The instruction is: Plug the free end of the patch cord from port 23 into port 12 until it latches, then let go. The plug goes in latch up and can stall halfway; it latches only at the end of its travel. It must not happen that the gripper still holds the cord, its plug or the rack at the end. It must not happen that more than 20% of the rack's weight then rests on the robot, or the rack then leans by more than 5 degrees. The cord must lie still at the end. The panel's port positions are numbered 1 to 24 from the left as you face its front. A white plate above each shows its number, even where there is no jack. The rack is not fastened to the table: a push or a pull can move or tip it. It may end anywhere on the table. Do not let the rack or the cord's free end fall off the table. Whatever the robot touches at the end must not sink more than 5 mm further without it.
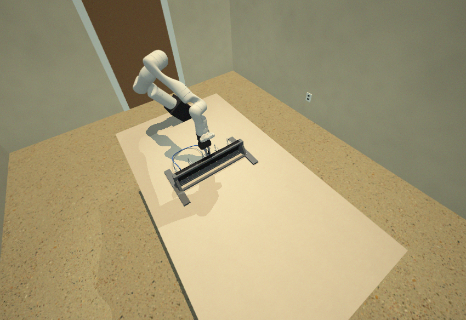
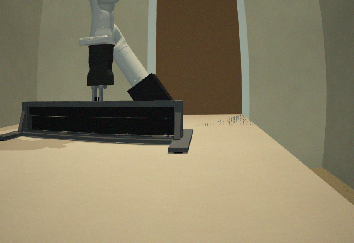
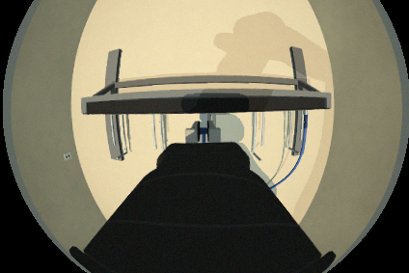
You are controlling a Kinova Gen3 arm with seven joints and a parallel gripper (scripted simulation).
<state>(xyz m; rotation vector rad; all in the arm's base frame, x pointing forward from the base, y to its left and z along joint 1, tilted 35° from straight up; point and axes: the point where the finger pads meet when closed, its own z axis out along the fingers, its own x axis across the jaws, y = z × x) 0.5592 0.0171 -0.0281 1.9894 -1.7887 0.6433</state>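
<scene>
Right now my hand is 10 mm short of the plug and 10 mm above it.
</scene>
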